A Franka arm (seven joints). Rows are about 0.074 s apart.
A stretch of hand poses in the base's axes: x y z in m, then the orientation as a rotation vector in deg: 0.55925 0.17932 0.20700 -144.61 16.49 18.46; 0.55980 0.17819 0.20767 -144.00 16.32 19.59; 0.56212 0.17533 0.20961 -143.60 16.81 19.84; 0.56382 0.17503 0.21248 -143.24 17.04 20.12; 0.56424 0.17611 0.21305 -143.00 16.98 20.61; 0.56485 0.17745 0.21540 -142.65 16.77 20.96; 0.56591 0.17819 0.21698 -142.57 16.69 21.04; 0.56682 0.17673 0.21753 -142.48 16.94 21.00; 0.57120 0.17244 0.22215 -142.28 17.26 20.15; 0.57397 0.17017 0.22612 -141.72 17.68 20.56; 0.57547 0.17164 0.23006 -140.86 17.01 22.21; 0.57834 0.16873 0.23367 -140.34 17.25 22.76; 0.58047 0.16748 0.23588 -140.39 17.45 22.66; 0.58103 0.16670 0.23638 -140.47 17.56 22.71
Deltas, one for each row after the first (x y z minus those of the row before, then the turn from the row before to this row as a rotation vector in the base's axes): 0.00055 -0.00113 0.00067 0.60 0.78 0.27; 0.00232 -0.00286 0.00194 0.29 0.30 -0.36; 0.00170 -0.00030 0.00287 0.30 0.26 -0.16; 0.00042 0.00108 0.00057 0.23 0.34 0.11; 0.00061 0.00134 0.00235 0.37 0.21 0.16; 0.00106 0.00074 0.00158 0.09 0.04 0.06; 0.00091 -0.00146 0.00055 0.04 0.03 -0.20; 0.00438 -0.00429 0.00462 0.15 -0.53 -0.47; 0.00277 -0.00227 0.00397 0.46 0.40 -0.30; 0.00150 0.00147 0.00394 0.93 1.04 0.71; 0.00287 -0.00291 0.00361 0.44 0.47 -0.13; 0.00213 -0.00125 0.00221 -0.09 -0.02 -0.15; 0.00056 -0.00078 0.00050 -0.10 0.06 -0.05
